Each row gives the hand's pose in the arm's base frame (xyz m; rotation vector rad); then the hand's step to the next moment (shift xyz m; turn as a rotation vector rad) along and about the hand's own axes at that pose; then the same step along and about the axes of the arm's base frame.
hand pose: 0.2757 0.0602 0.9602 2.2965 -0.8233 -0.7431
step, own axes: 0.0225 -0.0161 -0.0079 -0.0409 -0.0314 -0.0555
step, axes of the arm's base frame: 0.0259 -0.0027 -0.0123 0.0215 0.0668 0.0286
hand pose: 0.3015 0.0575 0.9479 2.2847 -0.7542 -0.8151
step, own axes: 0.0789 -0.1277 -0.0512 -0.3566 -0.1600 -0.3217
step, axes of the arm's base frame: 0.1260 0.0492 -0.0829 0.0401 0.4524 0.2235
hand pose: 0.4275 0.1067 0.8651 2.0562 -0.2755 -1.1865
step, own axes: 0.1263 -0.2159 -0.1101 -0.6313 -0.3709 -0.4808
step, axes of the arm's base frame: 0.1234 0.1420 -0.1982 -0.0163 0.8197 0.3085
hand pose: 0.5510 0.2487 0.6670 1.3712 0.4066 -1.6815
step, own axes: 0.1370 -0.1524 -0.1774 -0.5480 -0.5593 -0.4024
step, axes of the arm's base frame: -0.0107 0.1517 -0.2243 -0.2119 0.8289 0.2073
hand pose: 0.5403 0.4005 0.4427 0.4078 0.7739 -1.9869
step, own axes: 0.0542 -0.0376 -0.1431 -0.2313 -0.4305 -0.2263
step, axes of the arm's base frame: -0.0636 0.0737 -0.1239 -0.2581 0.4586 0.1145
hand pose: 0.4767 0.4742 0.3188 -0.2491 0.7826 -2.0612
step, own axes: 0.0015 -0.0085 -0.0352 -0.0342 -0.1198 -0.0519
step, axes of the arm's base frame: -0.0224 0.0176 -0.0224 -0.0844 0.0985 0.0371
